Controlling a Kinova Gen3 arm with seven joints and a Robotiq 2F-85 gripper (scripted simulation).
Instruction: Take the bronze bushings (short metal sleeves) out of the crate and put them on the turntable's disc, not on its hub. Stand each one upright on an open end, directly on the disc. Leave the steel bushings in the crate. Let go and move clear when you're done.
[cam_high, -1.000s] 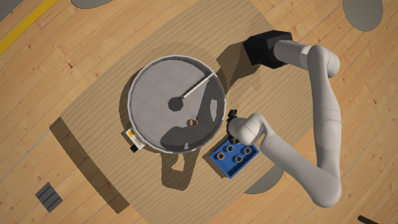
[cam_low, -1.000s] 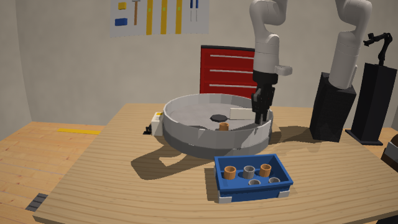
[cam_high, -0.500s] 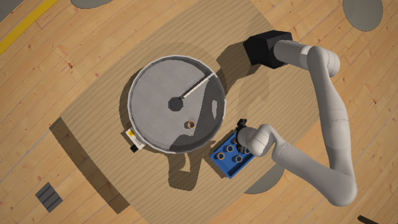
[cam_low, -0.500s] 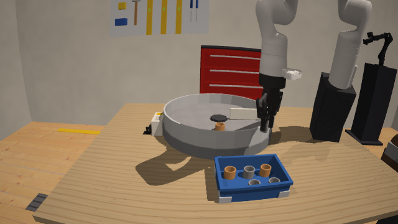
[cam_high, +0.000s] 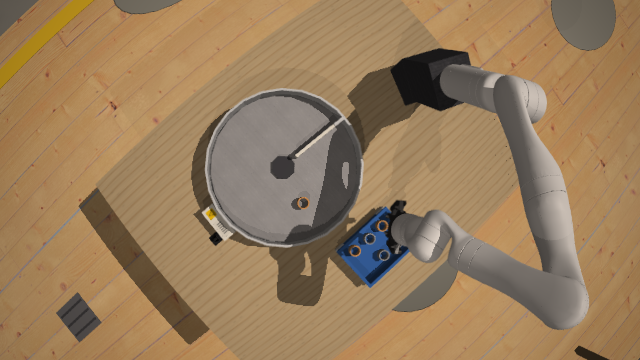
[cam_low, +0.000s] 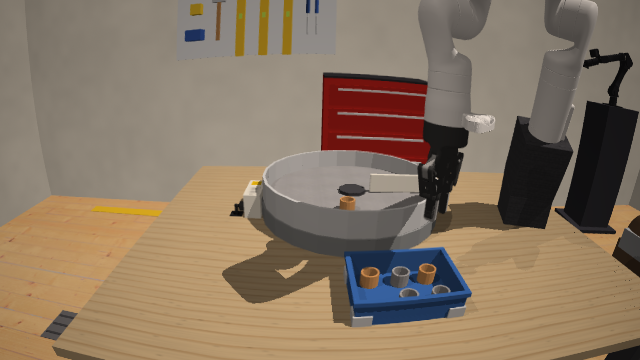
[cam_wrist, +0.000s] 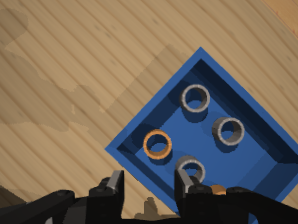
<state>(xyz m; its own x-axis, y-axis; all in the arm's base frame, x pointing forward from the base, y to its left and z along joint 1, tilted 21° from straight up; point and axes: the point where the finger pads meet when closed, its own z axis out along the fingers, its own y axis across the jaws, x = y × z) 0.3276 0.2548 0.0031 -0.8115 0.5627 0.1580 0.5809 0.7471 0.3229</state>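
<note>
The blue crate is 40 mm ahead of my hand, 60 mm to the left of it and 120 mm below it. Also, from my hand: grey turntable disc (160 mm ahead, 270 mm to the right, 90 mm below).
</note>
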